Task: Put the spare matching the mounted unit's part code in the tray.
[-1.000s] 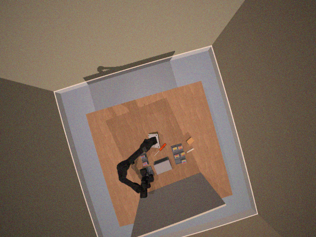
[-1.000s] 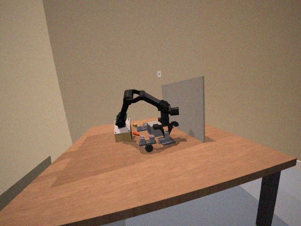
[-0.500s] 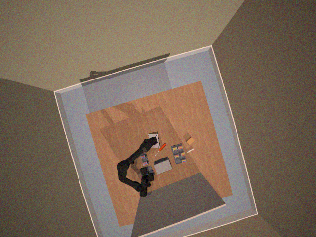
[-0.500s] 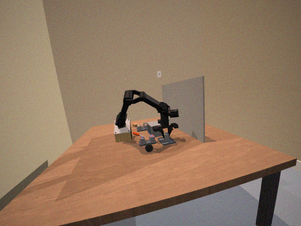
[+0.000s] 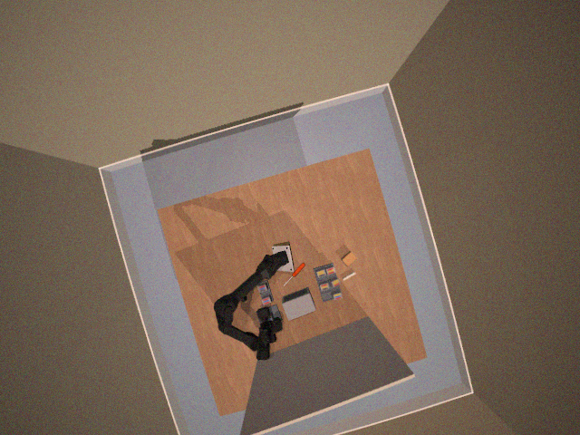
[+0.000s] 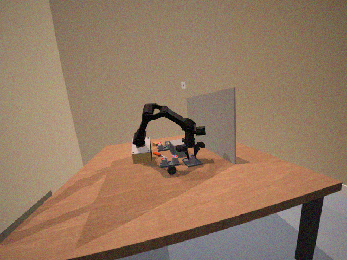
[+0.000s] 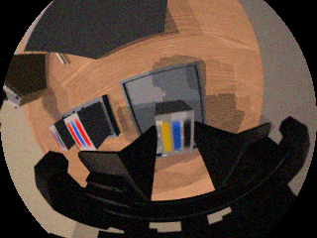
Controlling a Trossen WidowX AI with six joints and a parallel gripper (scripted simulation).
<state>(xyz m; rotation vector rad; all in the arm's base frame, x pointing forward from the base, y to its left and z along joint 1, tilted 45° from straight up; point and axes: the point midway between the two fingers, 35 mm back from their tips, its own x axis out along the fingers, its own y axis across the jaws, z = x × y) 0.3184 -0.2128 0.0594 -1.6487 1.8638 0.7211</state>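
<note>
My gripper tip is 20 mm above the flat grey tray. Round my gripper tip: grey mounted unit (40 mm behind, 200 mm to the left, 30 mm above); then rack (140 mm behind, 20 mm to the left, 20 mm below); then grey panel (210 mm ahead, 210 mm to the left, 200 mm above).
</note>
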